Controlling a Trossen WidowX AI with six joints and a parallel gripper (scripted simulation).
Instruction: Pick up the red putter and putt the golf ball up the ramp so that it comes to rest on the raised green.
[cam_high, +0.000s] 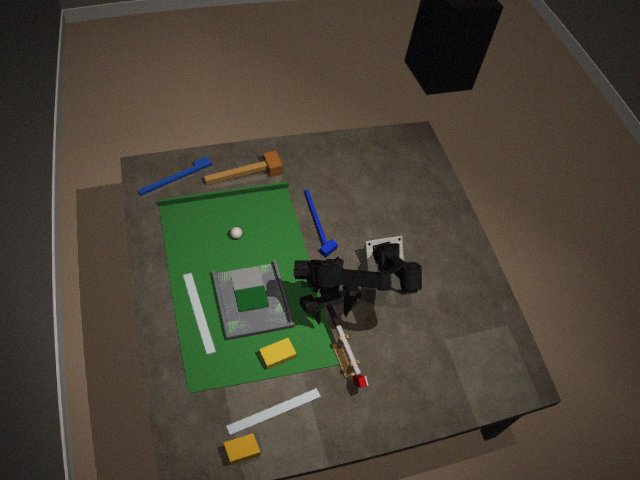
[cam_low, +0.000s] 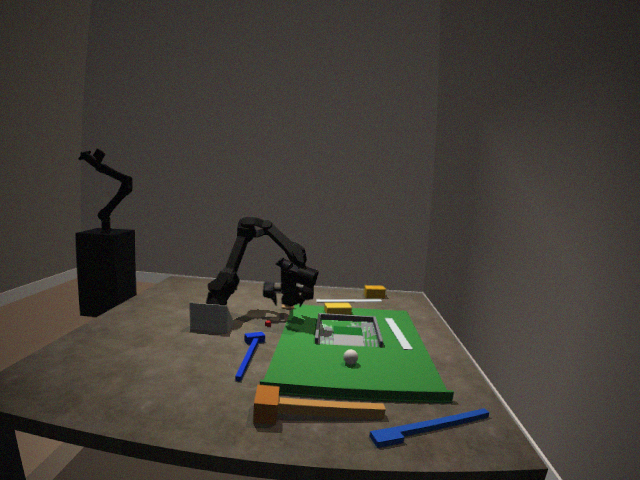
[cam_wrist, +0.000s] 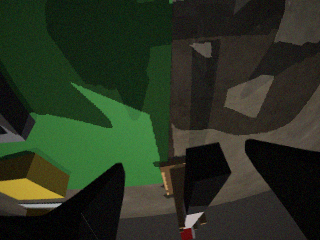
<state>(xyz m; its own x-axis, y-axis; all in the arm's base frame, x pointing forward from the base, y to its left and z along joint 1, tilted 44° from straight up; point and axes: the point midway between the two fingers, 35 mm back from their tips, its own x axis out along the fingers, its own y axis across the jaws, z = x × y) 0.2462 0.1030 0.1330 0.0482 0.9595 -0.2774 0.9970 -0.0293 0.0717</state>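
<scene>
Right now the red putter is 1 cm behind my gripper tip, 11 cm to the left of it and 2 cm above it. Also, from my gripper tip: small red cube (6 cm behind, 13 cm to the right, 3 cm below); white golf ball (21 cm ahead, 41 cm to the right, 1 cm below); wooden stand (1 cm behind, 13 cm to the left).
</scene>
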